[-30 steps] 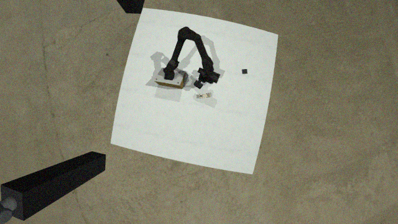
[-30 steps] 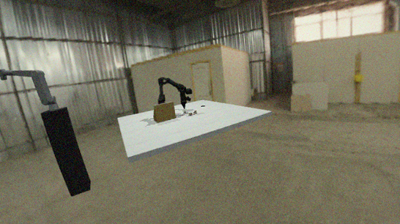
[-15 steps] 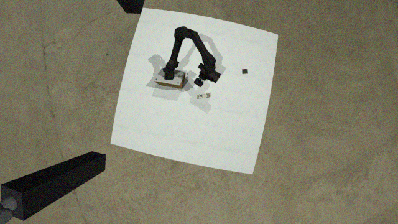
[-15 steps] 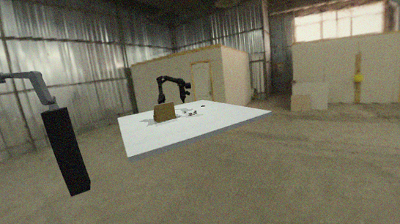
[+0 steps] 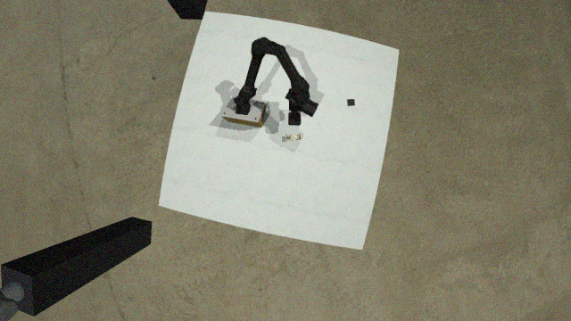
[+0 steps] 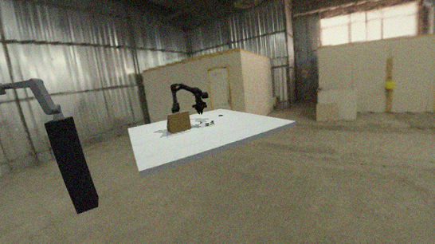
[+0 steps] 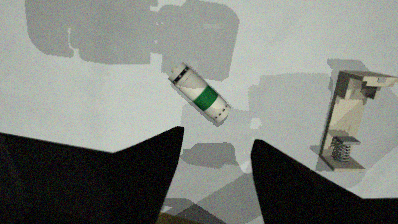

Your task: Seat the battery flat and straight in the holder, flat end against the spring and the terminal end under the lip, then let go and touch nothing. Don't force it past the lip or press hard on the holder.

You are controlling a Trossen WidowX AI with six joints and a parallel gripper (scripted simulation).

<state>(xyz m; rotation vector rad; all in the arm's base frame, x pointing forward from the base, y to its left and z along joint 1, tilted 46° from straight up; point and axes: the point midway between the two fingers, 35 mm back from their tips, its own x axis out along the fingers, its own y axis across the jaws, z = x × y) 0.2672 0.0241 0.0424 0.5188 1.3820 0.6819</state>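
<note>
Right now my gripper tip is 10 mm to the right of the battery and 80 mm above it. From my gripper tip the other things lie so: small dark square 330 mm ahead, 130 mm to the left, 90 mm below.
</note>
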